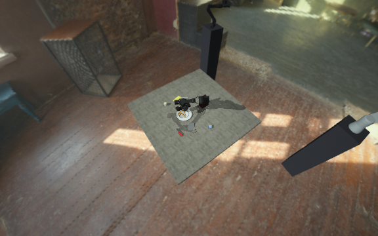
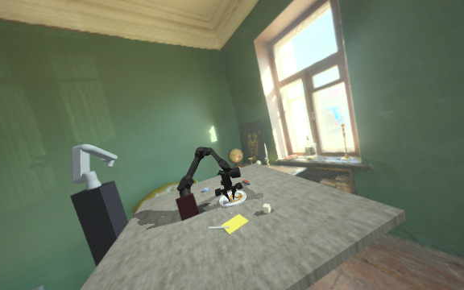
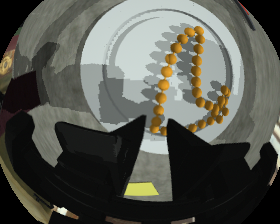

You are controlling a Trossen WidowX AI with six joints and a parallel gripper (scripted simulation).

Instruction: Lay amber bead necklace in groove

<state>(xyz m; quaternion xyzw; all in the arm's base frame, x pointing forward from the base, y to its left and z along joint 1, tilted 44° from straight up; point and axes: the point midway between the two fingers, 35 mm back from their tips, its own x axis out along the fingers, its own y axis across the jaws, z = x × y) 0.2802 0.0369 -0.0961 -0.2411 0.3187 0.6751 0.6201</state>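
Right now my gripper tip is 20 mm short of the board, 50 mm to the right of it and 10 mm above it. Round my gripper tip: grey square 30 mm ahead, 260 mm to the left, 10 mm below; white stick 120 mm behind, 210 mm to the right, 10 mm below; yellow card 30 mm behind, 220 mm to the right, 10 mm below.
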